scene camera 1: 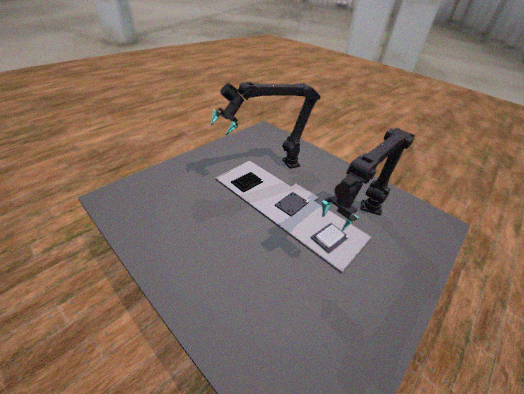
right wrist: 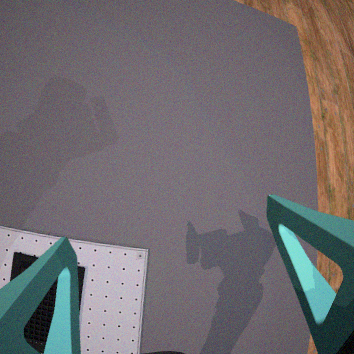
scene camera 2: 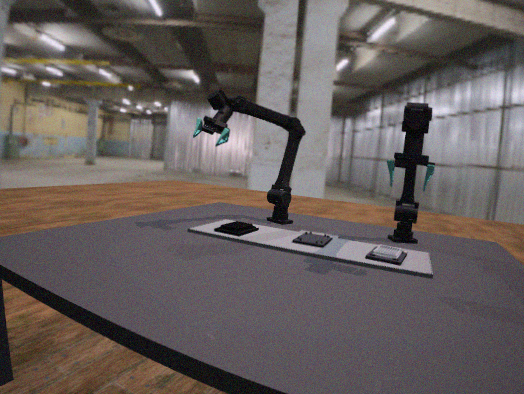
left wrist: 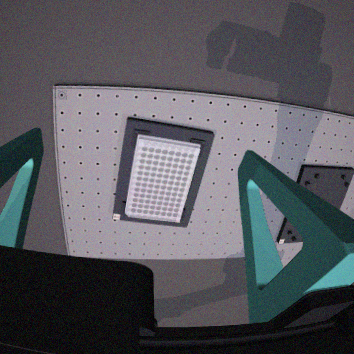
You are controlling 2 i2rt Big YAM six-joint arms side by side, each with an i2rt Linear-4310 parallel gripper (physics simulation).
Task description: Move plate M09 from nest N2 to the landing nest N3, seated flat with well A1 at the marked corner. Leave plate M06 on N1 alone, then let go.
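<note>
A white well plate lies on a dark nest; a small white tag is at one nest corner. The middle nest holds no plate; its pegs show. A black plate sits at the board's left end in the scene views. Plate and nest names are not readable. My left gripper is open and empty, above the white plate's end of the board. My right gripper is open and empty, high up.
A pale perforated board carries the nests on the grey table top. The arm bases stand behind the board. Arm shadows fall across the board and table. The table edge shows at the right in the right wrist view.
</note>
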